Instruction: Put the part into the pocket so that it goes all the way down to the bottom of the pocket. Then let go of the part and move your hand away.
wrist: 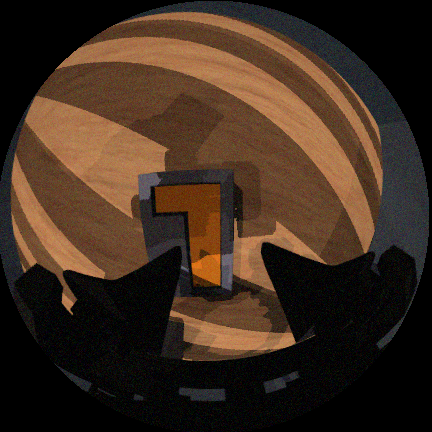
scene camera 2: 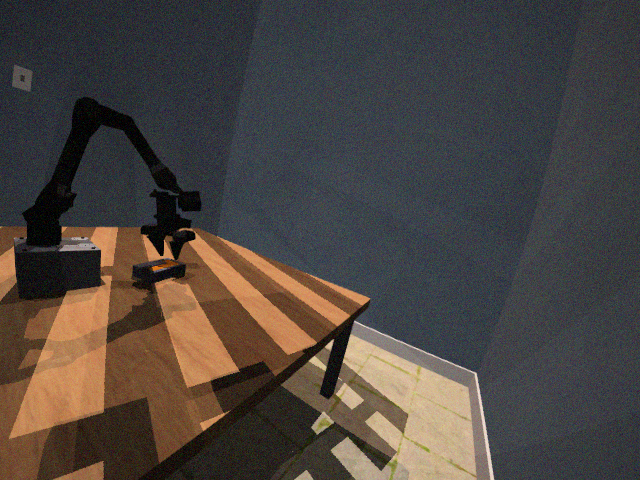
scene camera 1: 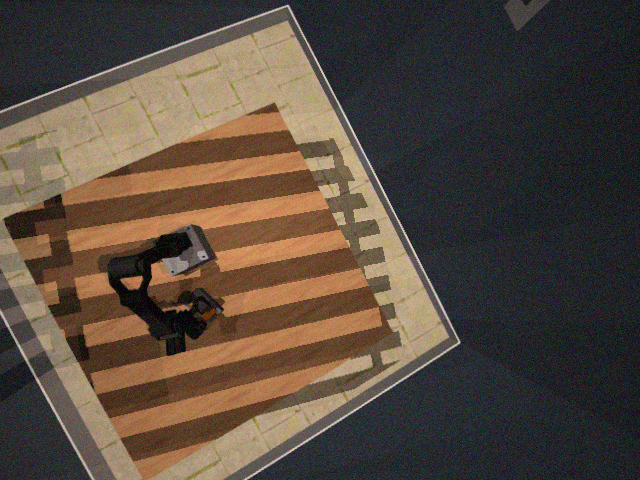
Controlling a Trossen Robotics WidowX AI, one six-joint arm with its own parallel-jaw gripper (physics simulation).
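Frame: origin at the arm's base, x right, y ahead, z up, level; centimetres.
Where they show: gripper, fingertip midpoint: point(wrist: 221, 249) point(scene camera 2: 169, 257) point(scene camera 1: 196, 314); arm's base at its link origin: point(scene camera 2: 43, 242) point(scene camera 1: 182, 242).
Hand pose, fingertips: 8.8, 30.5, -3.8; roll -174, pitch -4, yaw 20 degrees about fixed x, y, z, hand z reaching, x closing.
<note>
Things, the pixels of their top centre, and the offset from my fingertips, as dx, dy, dz. Level surfaces: height alone.
- orange L-shaped part at its top centre: point(wrist: 189, 242) point(scene camera 2: 161, 264) point(scene camera 1: 202, 307) -2.3, -1.4, -3.2
- dark grey block at its top centre: point(wrist: 187, 244) point(scene camera 2: 160, 264) point(scene camera 1: 202, 307) -2.4, -1.6, -3.0
- striped wooden table at its surface level: dz -6.7
The orange L-shaped part point(scene camera 1: 208, 313) point(scene camera 2: 164, 265) point(wrist: 204, 220) lies inside the L-shaped pocket of the dark grey block point(scene camera 1: 207, 296) point(scene camera 2: 159, 275) point(wrist: 227, 225). In the wrist view its outline follows the pocket's, with a thin dark gap along its edges, and its top looks level and sits at or below the block's rim. The exact depth at the bottom is hidden. My gripper point(scene camera 2: 169, 257) point(wrist: 221, 249) is open and empty. It hangs above the block in the second scene view, with its fingertips apart from the part. In the first scene view the arm covers the fingers.
The block rests on the striped wooden table point(scene camera 1: 268, 217) point(scene camera 2: 217, 320). The arm's grey base box point(scene camera 1: 204, 248) point(scene camera 2: 56, 271) stands close to the block. The table's edge and a table leg point(scene camera 2: 337, 359) show in the second scene view.
</note>
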